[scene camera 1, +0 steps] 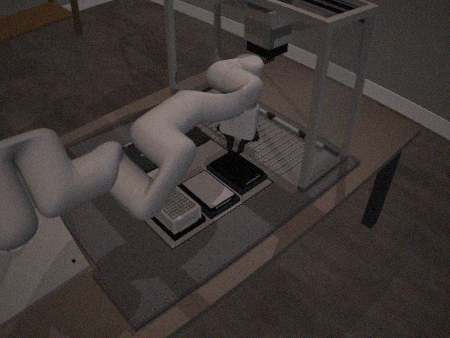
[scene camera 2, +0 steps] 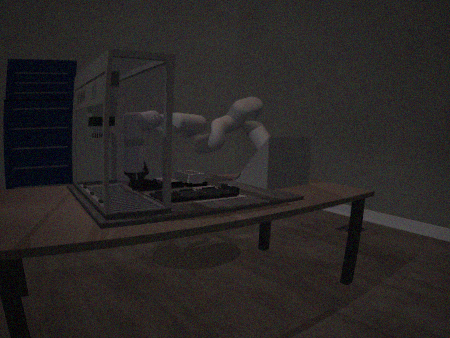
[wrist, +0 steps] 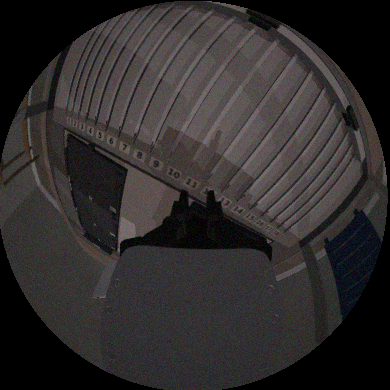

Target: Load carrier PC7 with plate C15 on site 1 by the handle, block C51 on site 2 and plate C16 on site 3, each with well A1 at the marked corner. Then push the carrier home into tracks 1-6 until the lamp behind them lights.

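Frame: origin at the arm's base, x ahead, y left, z up, level; metres.
Seen in the pictures: gripper, fingertip midpoint: (scene camera 1: 234,151) (scene camera 2: 138,190) (wrist: 197,200); arm's base at its link origin: (scene camera 2: 271,155).
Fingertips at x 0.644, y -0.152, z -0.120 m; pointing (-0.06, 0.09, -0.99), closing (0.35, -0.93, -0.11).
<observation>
Offsets run from my fingertips to a thing's top centre. "spot": to the spot under its first point. Level surfaces: height alone.
My gripper (scene camera 1: 235,148) (scene camera 2: 136,175) (wrist: 197,200) points down at the far edge of a black plate (scene camera 1: 238,172) (wrist: 240,232) and is shut on that edge. The plate rests at the right end of a light tray {spot: dx -0.349, dy -0.088, dz -0.001 m} (scene camera 1: 173,239). A plate with a pale top {dx -0.181, dy -0.053, dz +0.019 m} (scene camera 1: 207,191) lies in the tray's middle. A white block with many wells {dx -0.289, dy -0.029, dz +0.047 m} (scene camera 1: 178,209) (scene camera 2: 190,176) stands at its left end. The long dark carrier {dx -0.139, dy +0.188, dz +0.023 m} (scene camera 1: 141,159) (scene camera 2: 197,194) (wrist: 94,188) lies in front of tracks 1-6, mostly hidden by my arm in scene camera 1. I cannot read any plate labels.
The numbered tracks (scene camera 1: 277,144) (wrist: 182,90) lie under a tall white frame (scene camera 1: 314,127) (scene camera 2: 168,134) that carries a pipetting head {dx +0.175, dy +0.022, dz +0.395 m} (scene camera 1: 267,33). All stand on a perforated mat {dz -0.007 m} (scene camera 1: 244,231). A grey box (scene camera 2: 287,161) stands at my arm's base.
</observation>
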